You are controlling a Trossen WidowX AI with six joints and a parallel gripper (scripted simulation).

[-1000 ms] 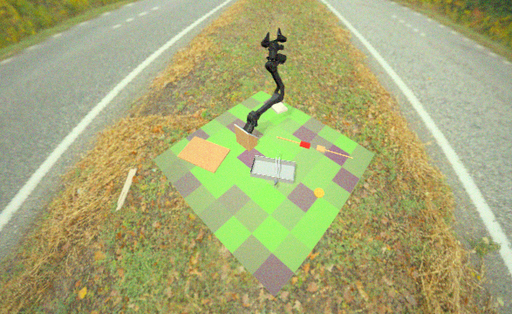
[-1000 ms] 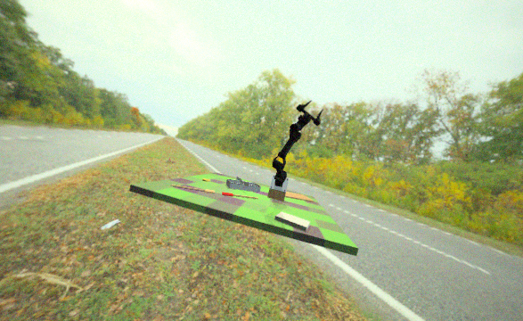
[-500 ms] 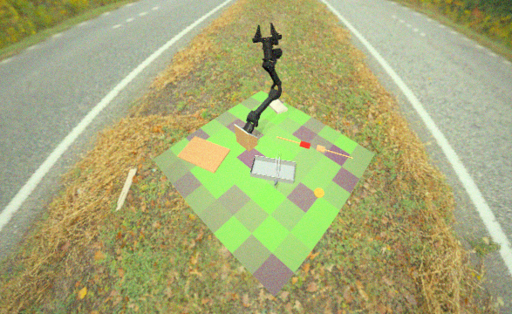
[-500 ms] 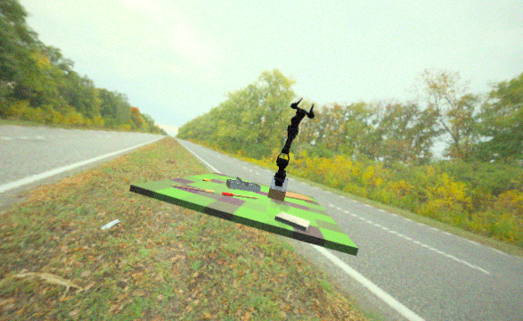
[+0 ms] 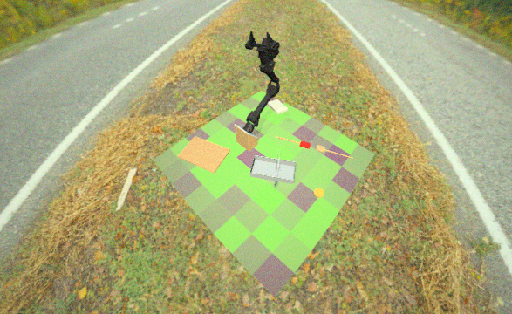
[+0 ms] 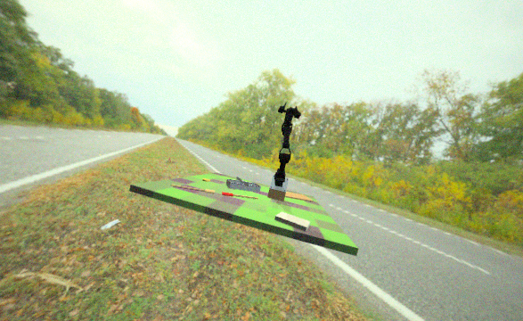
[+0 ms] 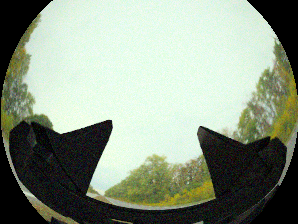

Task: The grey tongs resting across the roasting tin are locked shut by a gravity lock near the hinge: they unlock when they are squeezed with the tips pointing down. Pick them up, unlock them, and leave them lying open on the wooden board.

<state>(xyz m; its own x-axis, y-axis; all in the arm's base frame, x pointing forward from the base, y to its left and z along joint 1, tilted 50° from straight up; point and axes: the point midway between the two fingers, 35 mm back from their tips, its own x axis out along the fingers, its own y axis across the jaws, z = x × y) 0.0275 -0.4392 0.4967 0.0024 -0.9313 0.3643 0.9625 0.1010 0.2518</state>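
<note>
Now: gripper tip 28 cm short of the roasting tin, 15 cm to the left of it and 80 cm above it. From my gripper tip the other things lie so: yellow lock piece: 34 cm ahead, 21 cm to the right, 76 cm below; then wooden board: 23 cm behind, 40 cm to the right, 82 cm below; then red-headed spatula: 24 cm ahead, 19 cm to the left, 82 cm below.
</note>
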